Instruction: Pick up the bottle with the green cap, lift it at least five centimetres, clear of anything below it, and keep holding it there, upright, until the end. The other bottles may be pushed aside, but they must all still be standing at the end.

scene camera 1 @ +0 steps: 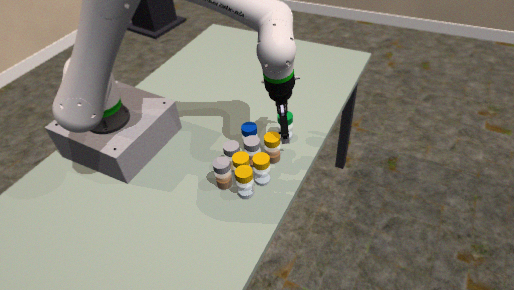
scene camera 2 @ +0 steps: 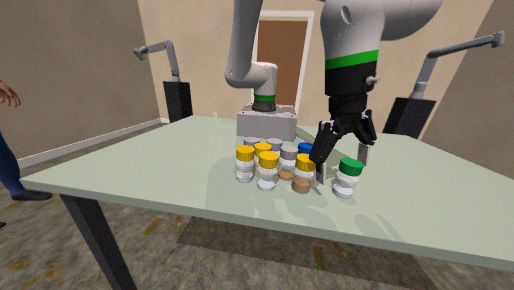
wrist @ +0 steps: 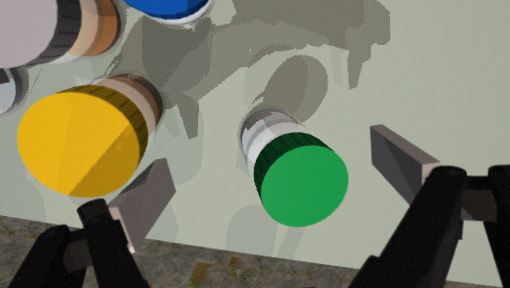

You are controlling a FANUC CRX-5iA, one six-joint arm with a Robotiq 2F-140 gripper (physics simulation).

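Note:
The green-capped bottle stands upright on the table, apart from the other bottles. My gripper is wide open and points down, with nothing held. In the wrist view its fingers are on either side of the green-capped bottle, with gaps on both sides. In scene camera 2 the fingertips are low, about the height of the bottle. One finger is close beside a yellow-capped bottle with a brown base, which stands upright; whether they touch I cannot tell.
A blue-capped bottle stands behind. Grey-capped bottles and more yellow-capped bottles stand upright in a cluster. The front edge of the table is near the green-capped bottle.

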